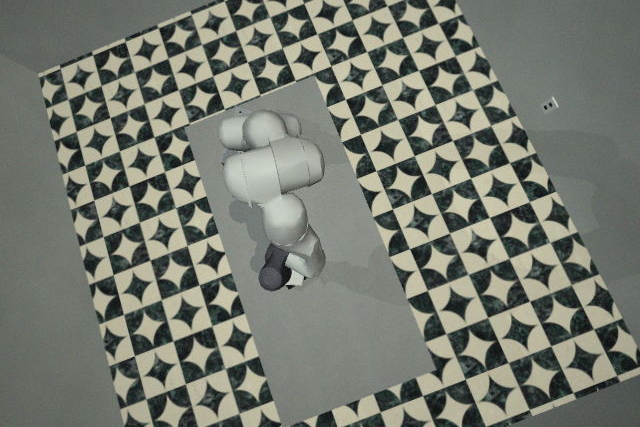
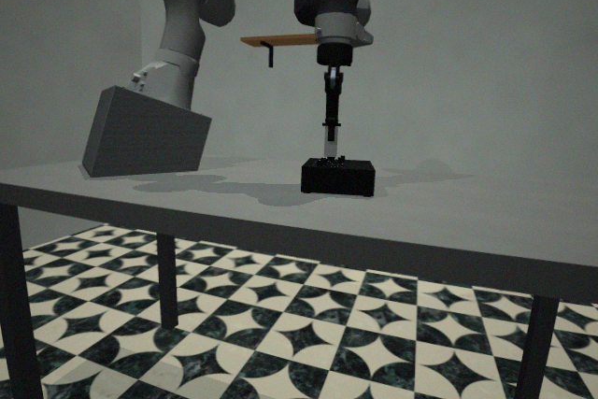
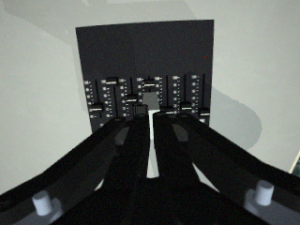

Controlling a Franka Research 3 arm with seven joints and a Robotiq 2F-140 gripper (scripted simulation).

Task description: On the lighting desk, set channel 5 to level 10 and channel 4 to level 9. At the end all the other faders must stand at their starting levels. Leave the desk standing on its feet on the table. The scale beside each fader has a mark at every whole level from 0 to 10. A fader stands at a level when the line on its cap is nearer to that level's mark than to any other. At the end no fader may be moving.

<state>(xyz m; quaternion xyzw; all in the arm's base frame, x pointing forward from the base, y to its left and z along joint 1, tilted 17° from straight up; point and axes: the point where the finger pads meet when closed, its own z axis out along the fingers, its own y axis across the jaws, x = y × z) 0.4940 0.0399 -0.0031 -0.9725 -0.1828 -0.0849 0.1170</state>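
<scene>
My gripper is now 2 cm to the left of the channel 5 fader cap and 4 cm above it. Round my hand: channel 4 fader cap 2 cm ahead, 1 cm to the left, 4 cm below; channel 6 fader cap 1 cm ahead, 4 cm to the right, 4 cm below; channel 2 fader cap 1 cm ahead, 5 cm to the left, 4 cm below.
</scene>
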